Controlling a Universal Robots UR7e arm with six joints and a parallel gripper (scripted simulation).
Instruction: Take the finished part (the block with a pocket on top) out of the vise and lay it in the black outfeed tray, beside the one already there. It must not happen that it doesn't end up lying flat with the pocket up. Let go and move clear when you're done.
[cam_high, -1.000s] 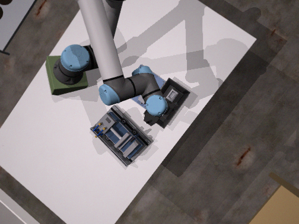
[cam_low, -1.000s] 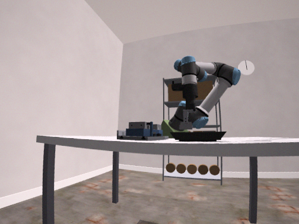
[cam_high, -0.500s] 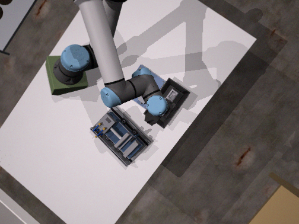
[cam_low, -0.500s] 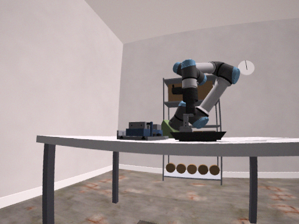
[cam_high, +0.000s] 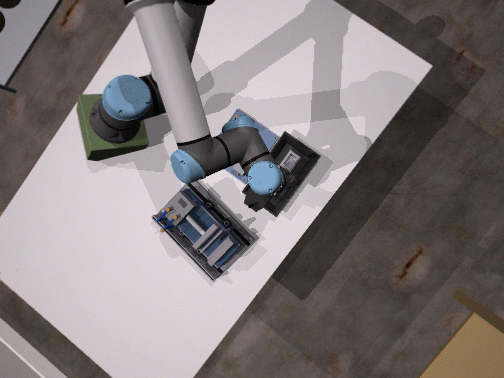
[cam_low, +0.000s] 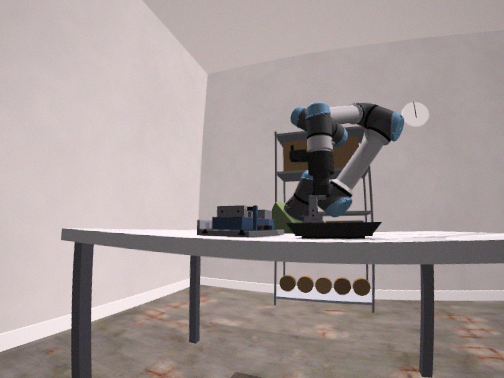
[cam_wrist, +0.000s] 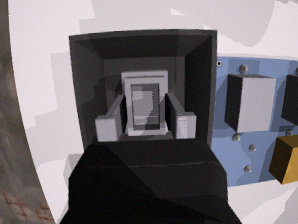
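My hand is 120 mm past the grey block, 50 mm above it and 20 mm to the left of it. From my hand the other things lie so: blue fixture plate (170 mm behind, 70 mm below, 10 mm to the left); brass block (230 mm behind, 50 mm below, 40 mm to the left); blue vise (260 mm to the right, 40 mm behind, 30 mm below).
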